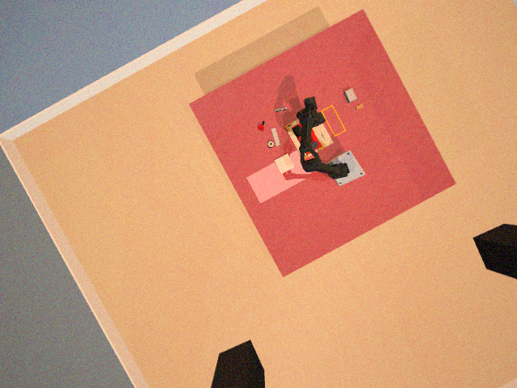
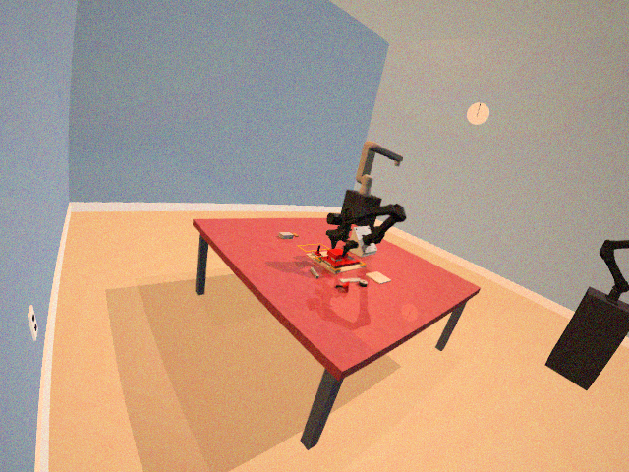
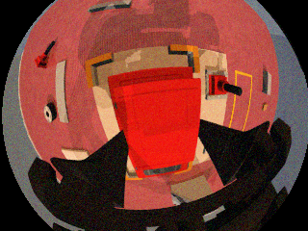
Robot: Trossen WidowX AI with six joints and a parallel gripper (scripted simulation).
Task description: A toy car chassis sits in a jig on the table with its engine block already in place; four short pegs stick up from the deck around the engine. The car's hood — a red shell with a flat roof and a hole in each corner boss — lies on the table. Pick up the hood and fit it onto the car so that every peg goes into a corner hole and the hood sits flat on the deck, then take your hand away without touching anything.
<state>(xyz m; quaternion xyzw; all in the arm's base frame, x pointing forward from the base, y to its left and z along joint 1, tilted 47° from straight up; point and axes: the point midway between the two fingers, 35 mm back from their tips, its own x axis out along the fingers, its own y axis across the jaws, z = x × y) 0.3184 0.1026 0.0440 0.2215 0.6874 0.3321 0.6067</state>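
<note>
The jig is 5 cm below my gripper tip, 2 cm behind it and 1 cm to the right of it. Round my gripper tip: red hood (right at my gripper tip); black cylinder (10 cm to the right, 4 cm ahead, 2 cm below); white wheel (23 cm to the left, 5 cm below, 1 cm ahead).
</note>
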